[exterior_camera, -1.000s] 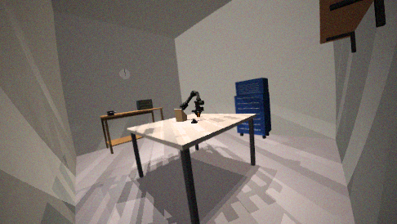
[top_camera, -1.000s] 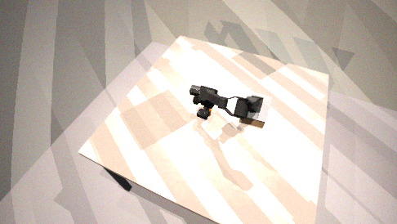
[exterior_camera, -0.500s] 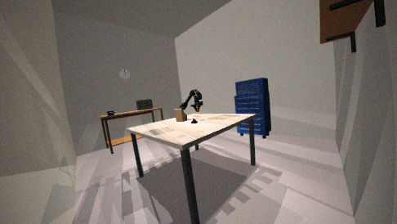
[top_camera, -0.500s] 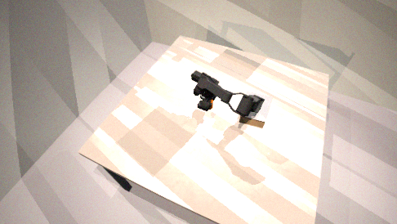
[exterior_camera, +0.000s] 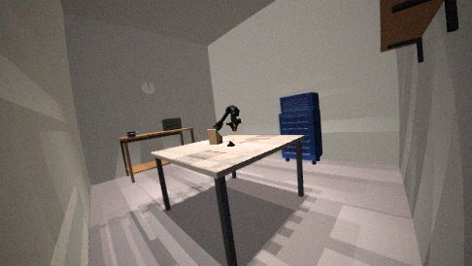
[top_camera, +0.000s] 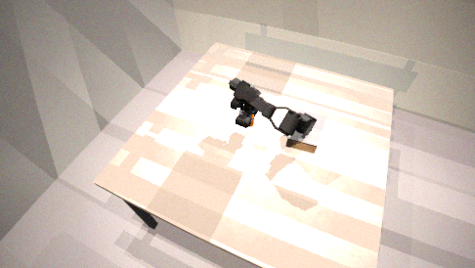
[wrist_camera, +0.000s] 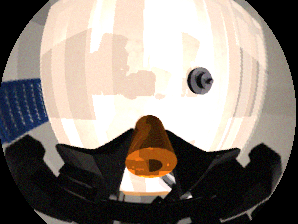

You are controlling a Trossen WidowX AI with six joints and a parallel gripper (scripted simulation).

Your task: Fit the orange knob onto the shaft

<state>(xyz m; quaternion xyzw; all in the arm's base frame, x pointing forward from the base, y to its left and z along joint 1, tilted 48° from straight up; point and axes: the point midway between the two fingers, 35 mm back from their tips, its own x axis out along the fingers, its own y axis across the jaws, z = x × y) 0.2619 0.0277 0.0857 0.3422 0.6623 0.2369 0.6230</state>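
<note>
My gripper tip is now 7 cm short of the dark round pedestal, 17 cm to the left of it and 11 cm above it. From my gripper tip the other things lie so: orange knob 2 cm above.
</note>
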